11 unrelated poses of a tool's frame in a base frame.
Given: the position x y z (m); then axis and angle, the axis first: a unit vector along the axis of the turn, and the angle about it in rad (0 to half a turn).
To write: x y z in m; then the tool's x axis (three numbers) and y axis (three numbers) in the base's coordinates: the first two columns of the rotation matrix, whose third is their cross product. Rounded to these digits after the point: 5 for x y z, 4 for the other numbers.
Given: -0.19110 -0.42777 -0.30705 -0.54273 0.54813 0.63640 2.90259
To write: -0.19110 -0.42777 -0.30705 -0.3908 -0.4359 -0.8107 -0.7372 -0.3792 0.5593
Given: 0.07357 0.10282 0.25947 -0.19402 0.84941 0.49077 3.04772
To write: 0.07357 0.10282 0.25947 -0.9205 -0.2829 -0.2696 -0.3749 0.4442 0.8137
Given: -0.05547 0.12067 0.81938 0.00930 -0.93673 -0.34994 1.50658
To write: -0.05547 0.12067 0.81938 0.0643 -0.3574 0.9318 0.3411 0.8853 0.3160
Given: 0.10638 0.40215 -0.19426 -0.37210 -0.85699 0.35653 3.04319
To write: 0.10638 0.40215 -0.19426 -0.7189 0.6713 -0.1805 0.6012 0.4701 -0.6462
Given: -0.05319 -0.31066 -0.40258 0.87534 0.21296 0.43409 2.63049
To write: -0.05319 -0.31066 -0.40258 0.5623 0.5613 0.6072 0.1367 -0.7873 0.6012
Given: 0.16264 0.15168 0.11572 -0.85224 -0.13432 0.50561 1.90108
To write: 0.16264 0.15168 0.11572 0.6376 0.6299 -0.4436 -0.3267 -0.3004 -0.8961
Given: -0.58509 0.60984 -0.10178 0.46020 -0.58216 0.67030 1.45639
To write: -0.58509 0.60984 -0.10178 0.3018 0.4286 0.8516 -0.9032 0.4144 0.1115
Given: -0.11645 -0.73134 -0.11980 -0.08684 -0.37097 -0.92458 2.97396
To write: -0.11645 -0.73134 -0.11980 -0.9710 -0.0903 0.2213 0.2182 -0.7127 0.6667
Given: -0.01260 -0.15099 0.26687 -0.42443 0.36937 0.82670 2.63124
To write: -0.01260 -0.15099 0.26687 -0.5352 0.1103 -0.8375 -0.6974 -0.6171 0.3645
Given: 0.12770 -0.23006 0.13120 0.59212 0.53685 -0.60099 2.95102
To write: 0.12770 -0.23006 0.13120 -0.2870 0.5162 -0.8070 0.7438 -0.4107 -0.5273
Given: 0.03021 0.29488 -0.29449 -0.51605 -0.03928 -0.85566 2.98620
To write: 0.03021 0.29488 -0.29449 -0.4585 -0.0921 0.8839 0.1727 -0.9849 -0.0131
